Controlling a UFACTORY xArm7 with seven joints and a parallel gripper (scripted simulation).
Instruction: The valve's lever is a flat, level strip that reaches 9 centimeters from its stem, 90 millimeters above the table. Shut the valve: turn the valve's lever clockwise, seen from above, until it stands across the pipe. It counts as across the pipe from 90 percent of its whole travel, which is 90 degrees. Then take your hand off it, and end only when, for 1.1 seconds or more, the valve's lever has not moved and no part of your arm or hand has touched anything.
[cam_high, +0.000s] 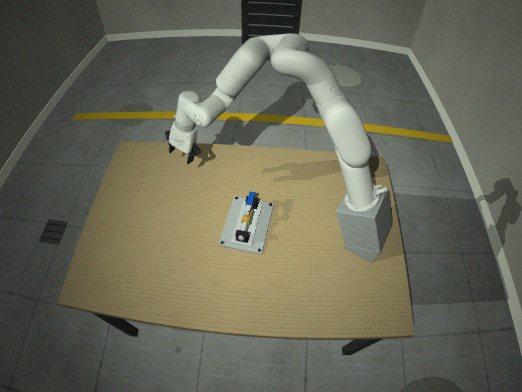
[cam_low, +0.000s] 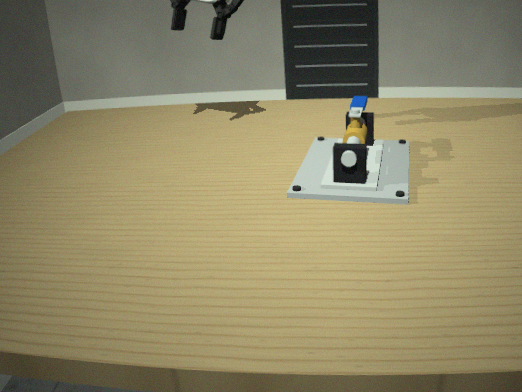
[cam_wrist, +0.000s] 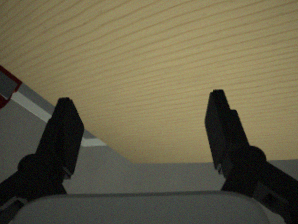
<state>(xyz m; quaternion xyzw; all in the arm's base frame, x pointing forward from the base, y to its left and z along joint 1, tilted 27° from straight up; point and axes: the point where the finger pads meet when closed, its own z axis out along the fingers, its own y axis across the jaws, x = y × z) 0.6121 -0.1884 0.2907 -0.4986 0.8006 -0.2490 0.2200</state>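
My gripper is now 260 mm past the blue lever, 170 mm to the right of it and 120 mm above it.
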